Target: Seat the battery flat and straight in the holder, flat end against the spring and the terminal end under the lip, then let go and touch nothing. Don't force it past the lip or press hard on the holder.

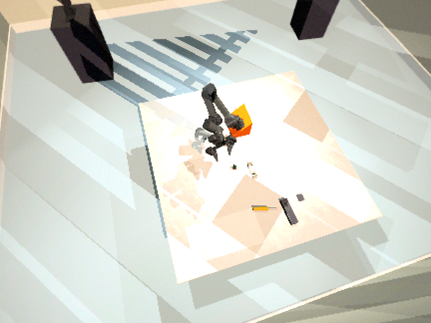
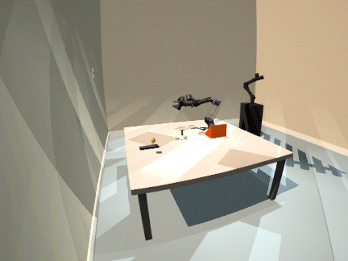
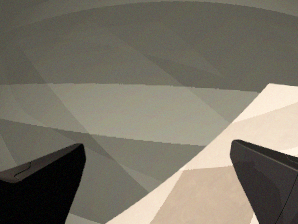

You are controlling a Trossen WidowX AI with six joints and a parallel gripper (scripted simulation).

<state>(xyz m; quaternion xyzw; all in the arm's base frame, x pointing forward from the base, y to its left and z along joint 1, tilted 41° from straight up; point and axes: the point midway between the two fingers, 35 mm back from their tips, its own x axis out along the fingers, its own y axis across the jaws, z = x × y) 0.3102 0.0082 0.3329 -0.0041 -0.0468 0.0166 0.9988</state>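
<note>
Now: gripper tip 28 cm above the battery, 11 cm to the right of it and 7 cm past it. Also, from my gripper tip: yellow-handled screwdriver: 30 cm below, 24 cm to the left, 24 cm ahead; small dark block: 48 cm to the left, 31 cm below, 21 cm ahead; long dark bar: 37 cm to the left, 30 cm below, 28 cm ahead.
</note>
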